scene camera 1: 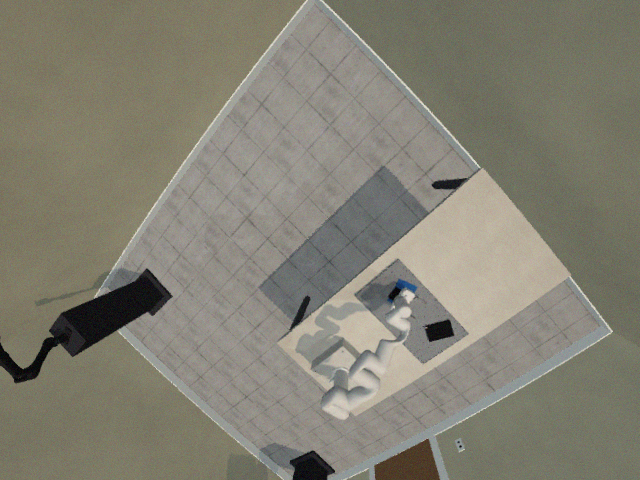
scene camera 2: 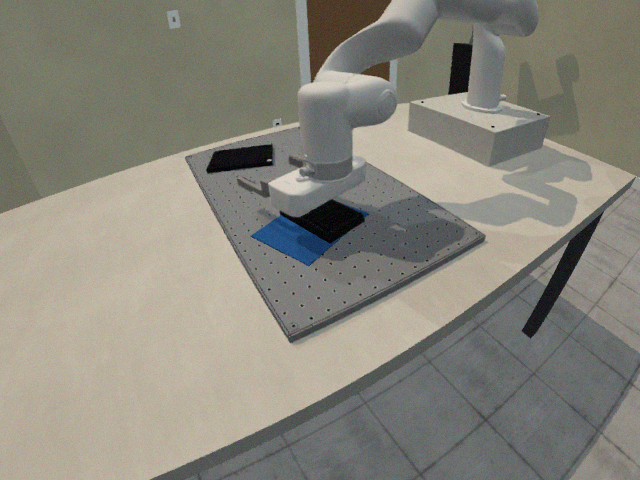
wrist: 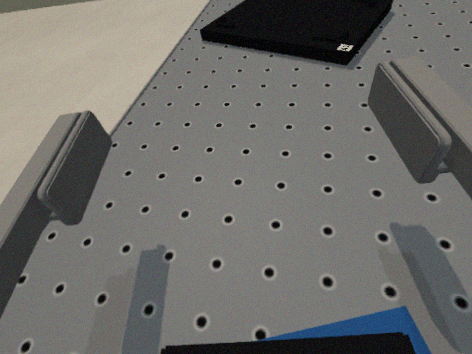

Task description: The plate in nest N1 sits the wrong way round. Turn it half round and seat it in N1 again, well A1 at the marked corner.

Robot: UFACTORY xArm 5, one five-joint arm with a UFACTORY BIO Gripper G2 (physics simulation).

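Note:
The black well plate point(scene camera 1: 394, 293) point(scene camera 2: 333, 219) lies on part of a blue sheet point(scene camera 1: 407, 284) point(scene camera 2: 289, 240). Its near edge shows at the bottom of the wrist view; its labels cannot be read. A low black nest point(scene camera 1: 439, 330) point(scene camera 2: 241, 158) point(wrist: 295, 25) lies apart from it, with a small white mark at one corner; no wells or nest label can be made out on it. My gripper point(scene camera 2: 266, 170) point(wrist: 245, 145) is open and empty above the board between plate and nest, its fingers pointing towards the nest side. The gripper body partly covers the plate in scene camera 2.
The grey perforated board point(scene camera 1: 423, 356) point(scene camera 2: 289, 310) point(wrist: 260, 160) lies on the beige table point(scene camera 1: 496, 248) point(scene camera 2: 129, 310) and carries the nest, sheet and plate. The robot's pale base block point(scene camera 1: 338, 356) point(scene camera 2: 449, 134) stands beside the board. The arm reaches over the board from there.

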